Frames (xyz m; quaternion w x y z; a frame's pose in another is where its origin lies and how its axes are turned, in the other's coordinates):
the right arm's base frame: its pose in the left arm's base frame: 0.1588 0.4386 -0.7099 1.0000 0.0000 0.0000 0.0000
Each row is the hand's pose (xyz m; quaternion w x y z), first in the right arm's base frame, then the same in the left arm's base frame.
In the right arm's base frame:
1: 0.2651 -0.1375 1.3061 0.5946 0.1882 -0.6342 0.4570
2: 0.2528 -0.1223 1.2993 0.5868 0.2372 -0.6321 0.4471
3: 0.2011 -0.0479 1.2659 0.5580 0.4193 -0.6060 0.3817
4: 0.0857 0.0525 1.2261 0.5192 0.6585 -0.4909 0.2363
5: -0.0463 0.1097 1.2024 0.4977 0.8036 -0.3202 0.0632
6: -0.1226 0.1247 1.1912 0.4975 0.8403 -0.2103 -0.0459
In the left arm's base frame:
1: 0.4239 0.3011 0.5962 0.5946 0.1882 -0.6342 0.4570
2: 0.4116 0.3163 0.5894 0.5868 0.2372 -0.6321 0.4471
3: 0.3599 0.3907 0.5560 0.5580 0.4193 -0.6060 0.3817
4: 0.2445 0.4911 0.5162 0.5192 0.6585 -0.4909 0.2363
5: 0.1125 0.5483 0.4925 0.4977 0.8036 -0.3202 0.0632
6: 0.0362 0.5633 0.4813 0.4975 0.8403 -0.2103 -0.0459

